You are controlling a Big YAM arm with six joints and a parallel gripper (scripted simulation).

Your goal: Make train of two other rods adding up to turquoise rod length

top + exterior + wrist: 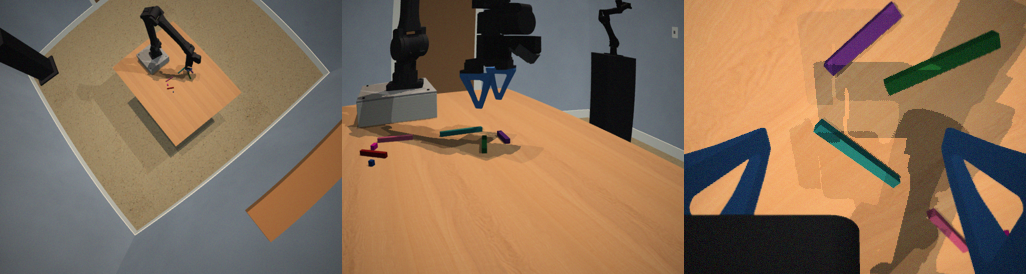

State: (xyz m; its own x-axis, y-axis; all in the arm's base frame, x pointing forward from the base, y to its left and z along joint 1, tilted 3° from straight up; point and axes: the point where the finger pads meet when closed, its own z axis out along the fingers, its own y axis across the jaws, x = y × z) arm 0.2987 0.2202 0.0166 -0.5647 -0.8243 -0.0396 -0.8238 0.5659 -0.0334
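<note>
My gripper is now 260 mm to the left of the magenta rod, 80 mm above it and 40 mm short of it. From my hand the other things lie so: turquoise rod: 80 mm below, 60 mm to the right, 40 mm behind; then green rod: 80 mm below, 60 mm ahead, 20 mm to the right; then purple rod: 80 mm below, 30 mm to the left, 20 mm ahead.
</note>
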